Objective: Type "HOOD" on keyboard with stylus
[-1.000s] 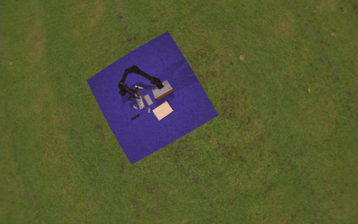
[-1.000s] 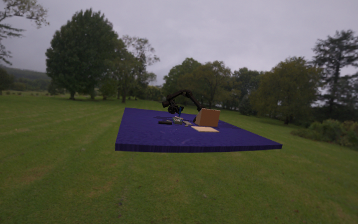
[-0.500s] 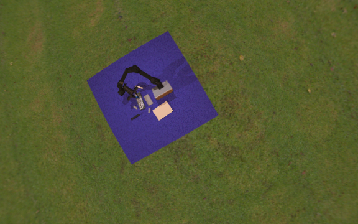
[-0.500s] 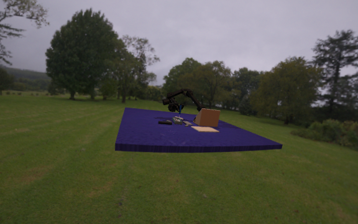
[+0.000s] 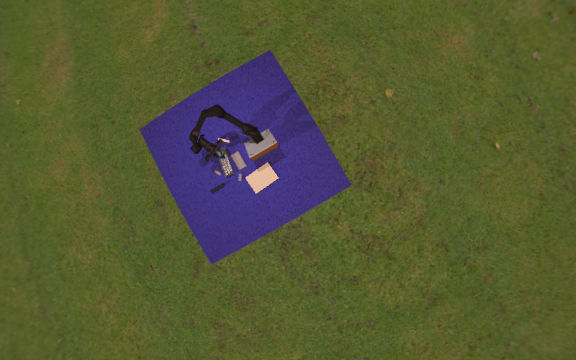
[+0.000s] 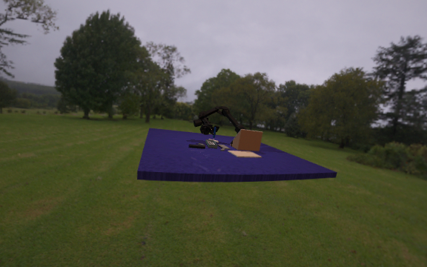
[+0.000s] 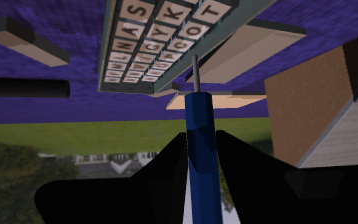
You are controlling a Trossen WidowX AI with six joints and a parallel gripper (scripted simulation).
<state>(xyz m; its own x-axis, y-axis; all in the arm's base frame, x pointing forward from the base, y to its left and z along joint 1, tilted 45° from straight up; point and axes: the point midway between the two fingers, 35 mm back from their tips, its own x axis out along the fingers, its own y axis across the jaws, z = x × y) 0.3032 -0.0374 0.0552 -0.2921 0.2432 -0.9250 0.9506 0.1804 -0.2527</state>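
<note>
Right now my gripper tip is 70 mm past the grey slab, 70 mm to the right of it and 90 mm above it. From my gripper tip the other things lie so: grey stylus tip 50 mm below; pale stick 60 mm behind, 130 mm to the right, 80 mm below; blue stylus 10 mm below.
</note>
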